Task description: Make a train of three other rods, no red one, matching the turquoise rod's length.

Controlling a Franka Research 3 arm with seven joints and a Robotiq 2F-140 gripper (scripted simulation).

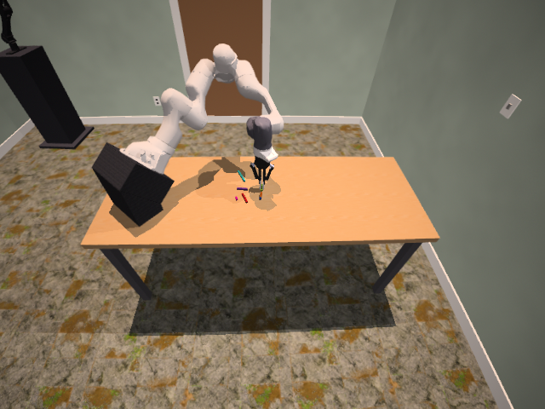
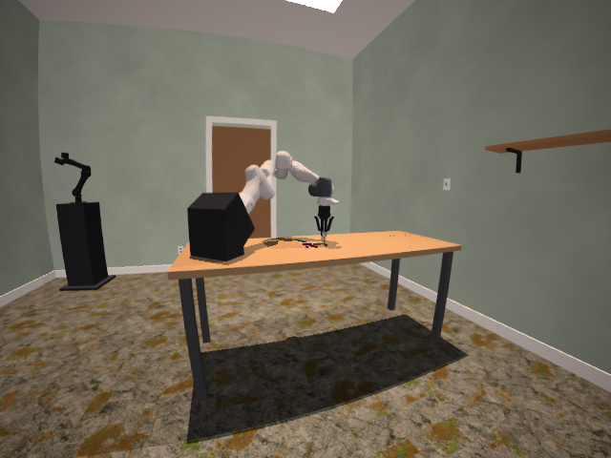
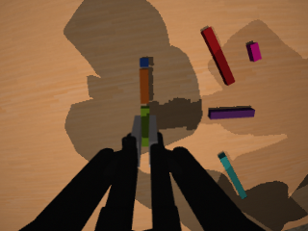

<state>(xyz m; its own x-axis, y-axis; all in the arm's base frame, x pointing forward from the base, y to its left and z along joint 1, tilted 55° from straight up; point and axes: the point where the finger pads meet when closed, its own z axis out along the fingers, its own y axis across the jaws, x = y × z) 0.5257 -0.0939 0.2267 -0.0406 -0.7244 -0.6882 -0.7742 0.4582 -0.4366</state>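
Now: the orange rod 50 mm to the right of my hand and 40 mm below it. From my hand the other things lie so: blue rod: 70 mm to the right, 40 mm below; lime rod: 30 mm below; purple rod: 110 mm behind, 10 mm to the right, 40 mm below.
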